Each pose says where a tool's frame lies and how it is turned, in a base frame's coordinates. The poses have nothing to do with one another.
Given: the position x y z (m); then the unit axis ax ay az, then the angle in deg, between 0 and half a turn.
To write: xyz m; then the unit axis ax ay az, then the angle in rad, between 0 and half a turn. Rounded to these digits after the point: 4 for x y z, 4 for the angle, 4 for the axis.
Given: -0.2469 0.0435 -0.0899 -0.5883 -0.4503 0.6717 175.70
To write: -0.2469 0.0435 -0.0899 -0.5883 -0.4503 0.6717 3.0665
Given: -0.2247 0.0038 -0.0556 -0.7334 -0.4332 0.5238 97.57
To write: -0.2247 0.0038 -0.0556 -0.7334 -0.4332 0.5238 1.7029
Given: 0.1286 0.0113 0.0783 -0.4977 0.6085 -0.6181 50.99
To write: 0.1286 0.0113 0.0783 -0.4977 0.6085 -0.6181 0.8899
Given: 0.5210 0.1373 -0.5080 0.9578 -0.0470 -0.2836 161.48
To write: 0.5210 0.1373 -0.5080 0.9578 -0.0470 -0.2836 2.8184
